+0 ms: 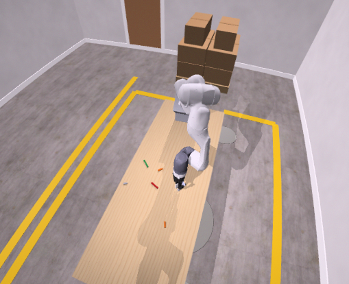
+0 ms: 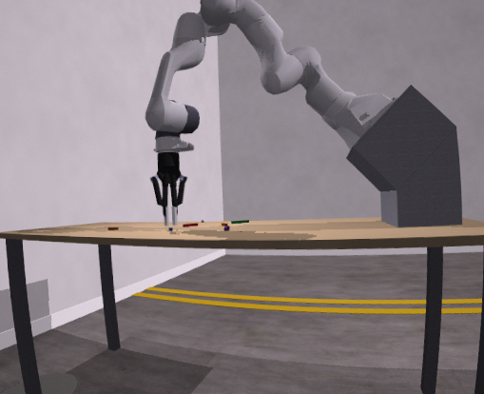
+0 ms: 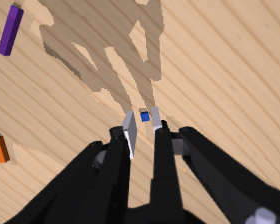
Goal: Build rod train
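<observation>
Now: hand 5 cm above the small blue rod. From my hand the other things lie so: purple rod (20 cm behind, 1 cm to the left, 5 cm below); red rod (2 cm behind, 18 cm to the right, 5 cm below); green rod (21 cm behind, 28 cm to the right, 5 cm below).
</observation>
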